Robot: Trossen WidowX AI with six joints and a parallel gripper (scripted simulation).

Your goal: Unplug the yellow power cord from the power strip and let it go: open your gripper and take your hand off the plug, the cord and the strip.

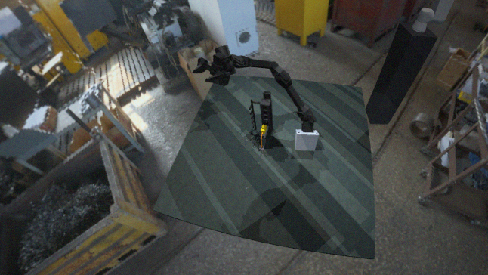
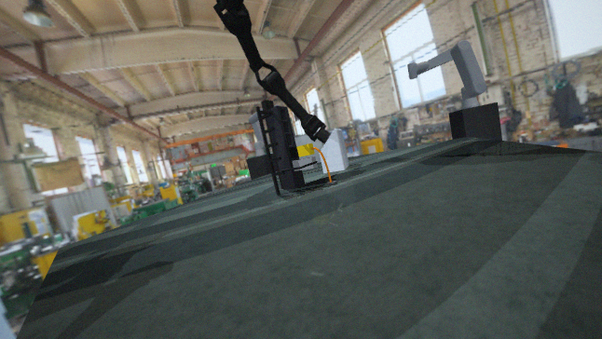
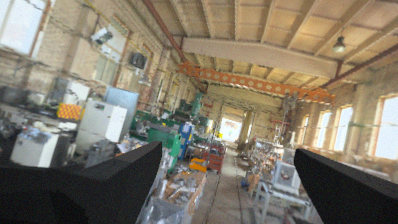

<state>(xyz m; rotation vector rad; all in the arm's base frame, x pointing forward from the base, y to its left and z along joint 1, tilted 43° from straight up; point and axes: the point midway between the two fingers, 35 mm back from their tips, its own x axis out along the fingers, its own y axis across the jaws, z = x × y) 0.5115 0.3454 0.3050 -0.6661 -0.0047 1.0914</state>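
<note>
Now: the yellow plug 50 cm below my gripper tip, 24 cm behind it and 12 cm to the right of it.
</note>
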